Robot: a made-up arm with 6 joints. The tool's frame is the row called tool.
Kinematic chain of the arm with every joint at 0, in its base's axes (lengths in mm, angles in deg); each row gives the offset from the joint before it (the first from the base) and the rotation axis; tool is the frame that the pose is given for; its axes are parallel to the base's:
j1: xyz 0 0 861.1 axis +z
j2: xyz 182.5 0 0 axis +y
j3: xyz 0 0 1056.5 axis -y
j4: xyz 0 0 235.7 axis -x
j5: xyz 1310.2 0 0 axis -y
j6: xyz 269.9 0 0 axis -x
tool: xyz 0 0 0
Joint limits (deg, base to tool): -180..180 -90..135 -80.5..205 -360..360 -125..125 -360..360
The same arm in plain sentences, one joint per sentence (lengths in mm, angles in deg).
The arm has six revolute joints in a row. What follows holds with every joint at zero, and every direction is one of the base frame's.
The first joint sits 861.1 mm along +z from the base frame's origin and turns about +z, from -180 to 180 deg.
The second joint sits 182.5 mm along +x from the first joint and turns about +y, from -90 to 135 deg.
The third joint sits 1056.5 mm along +z from the second joint and turns about -y, from -80.5 to 205 deg.
The fourth joint sits 235.7 mm along +z from the third joint and turns about -x, from -360 to 360 deg.
The fifth joint sits 1310.2 mm along +x from the fourth joint and turns about -y, from -125 to 125 deg.
The sixth joint sits 269.9 mm along +x from the fifth joint and turns about -x, from -360 to 360 deg.
The tool frame, which is the frame that the pose is given for, sits at the same point as the sixth joint; its axes are parallel to the base frame's.

